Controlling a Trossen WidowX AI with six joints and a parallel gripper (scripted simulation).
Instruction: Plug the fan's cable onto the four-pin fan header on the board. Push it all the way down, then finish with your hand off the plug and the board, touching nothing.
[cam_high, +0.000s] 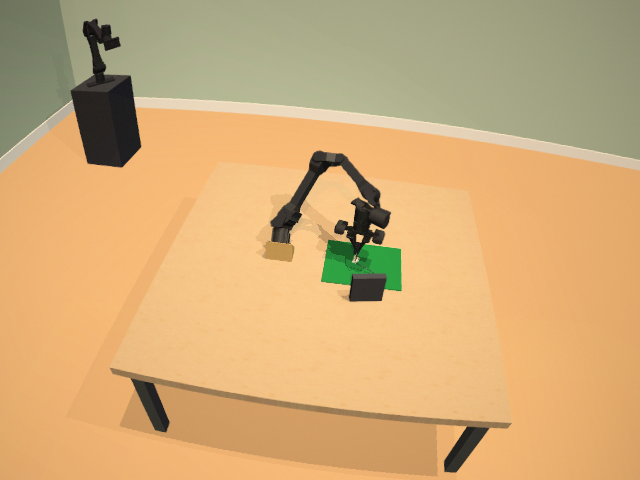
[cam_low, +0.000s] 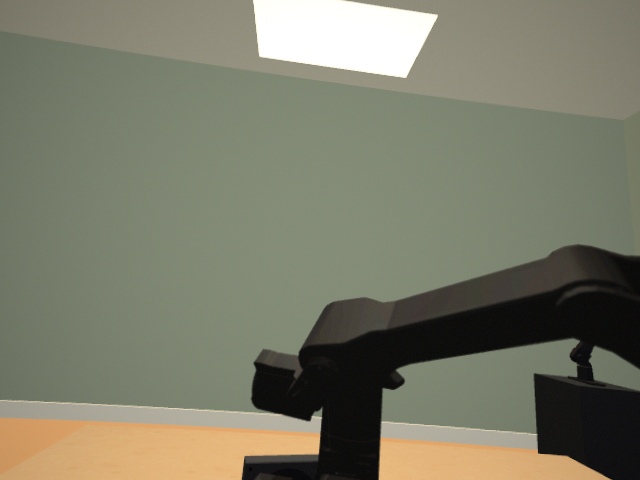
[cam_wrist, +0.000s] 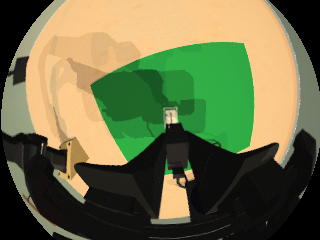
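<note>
The pale header is 60 mm below my gripper tip. From my gripper tip the other things lie so: green board (30 mm ahead, 20 mm to the right, 80 mm below); then fan cable plug (10 mm to the right, 10 mm above); then black square fan (60 mm ahead, 190 mm to the right).
</note>
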